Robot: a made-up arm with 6 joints.
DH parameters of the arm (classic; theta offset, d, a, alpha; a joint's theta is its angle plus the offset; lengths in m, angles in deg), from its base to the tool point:
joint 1: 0 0.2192 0 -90
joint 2: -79.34 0 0.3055 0
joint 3: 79.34 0 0.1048 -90
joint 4: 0 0.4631 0 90
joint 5: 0 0 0.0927 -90
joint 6: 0 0.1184 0 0
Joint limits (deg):
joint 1: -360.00..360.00
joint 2: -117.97..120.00
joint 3: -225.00..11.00
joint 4: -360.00..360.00
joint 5: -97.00..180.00
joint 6: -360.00..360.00
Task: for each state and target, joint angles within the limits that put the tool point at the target. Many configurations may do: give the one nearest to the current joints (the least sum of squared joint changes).
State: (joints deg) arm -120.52 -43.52 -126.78 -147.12 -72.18 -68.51
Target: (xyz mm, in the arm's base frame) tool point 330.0 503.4 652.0
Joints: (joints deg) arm -114.42 -76.08 -151.47 -141.57 -60.69 -68.51
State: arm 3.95 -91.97 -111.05 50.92 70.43 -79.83
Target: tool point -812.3 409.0 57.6
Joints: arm -25.93 -116.03 -152.58 53.94 44.06 -79.83
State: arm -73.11 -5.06 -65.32 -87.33 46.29 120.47
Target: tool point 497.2 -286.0 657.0
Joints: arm -30.70 -17.06 -75.67 -87.23 35.05 120.47
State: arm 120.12 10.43 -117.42 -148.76 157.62 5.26
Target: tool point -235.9 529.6 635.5
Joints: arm 120.86 23.56 -106.73 -146.81 160.92 5.26
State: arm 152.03 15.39 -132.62 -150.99 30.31 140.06
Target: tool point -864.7 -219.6 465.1
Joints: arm 194.64 56.34 -147.28 -152.79 43.11 140.06
